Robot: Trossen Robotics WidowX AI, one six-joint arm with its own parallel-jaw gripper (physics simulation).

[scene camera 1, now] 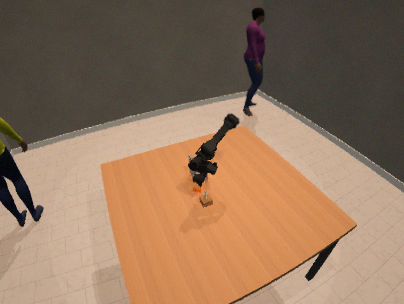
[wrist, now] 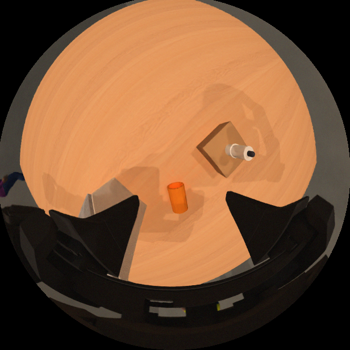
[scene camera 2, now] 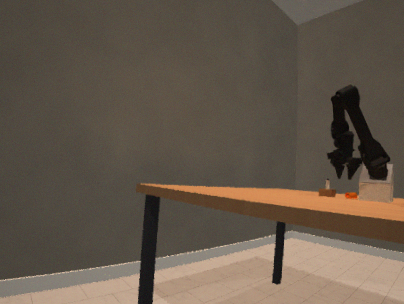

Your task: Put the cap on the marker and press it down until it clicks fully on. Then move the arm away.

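Where they show: gripper, between the fingertips: (scene camera 1: 203, 182) (scene camera 2: 343, 179); arm's base, origin of its link: (scene camera 2: 378, 174).
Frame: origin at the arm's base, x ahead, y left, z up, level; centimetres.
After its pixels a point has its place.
The orange cap (scene camera 1: 197, 189) @[x 14.3, y -7.5, z -8.8 cm] (scene camera 2: 351, 195) @[x 12.7, y -5.7, z -9.8 cm] (wrist: 177, 198) lies on its side on the table (scene camera 1: 165, 240) @[x 41.2, y -37.3, z -11.3 cm] (scene camera 2: 225, 196) @[x 28.4, y 63.0, z -11.3 cm] (wrist: 125, 75), its open end toward the top of the wrist view. The white marker (scene camera 1: 206, 195) @[x 25.4, y -6.2, z -4.3 cm] (scene camera 2: 327, 183) @[x 24.3, y -5.5, z -4.9 cm] (wrist: 240, 152) stands upright in a brown wooden block (scene camera 1: 206, 201) @[x 27.0, y -6.9, z -7.6 cm] (scene camera 2: 327, 192) @[x 23.2, y -3.1, z -9.3 cm] (wrist: 220, 149), its dark tip up and bare. My gripper (scene camera 2: 346, 177) @[x 15.9, y -4.3, z -2.5 cm] (wrist: 183, 198) is open and empty. It points down above the table, and in the wrist view the cap shows between its fingers, below them. In scene camera 1 the fingertips are too small to make out.
A pale grey box-shaped base (scene camera 2: 376, 191) @[x 0.1, y 3.1, z -7.1 cm] (wrist: 112, 197) stands close to the cap, at the left finger in the wrist view. A person in purple (scene camera 1: 255, 47) stands beyond the table's far edge. Another person in yellow-green (scene camera 1: 11, 172) is at the left.
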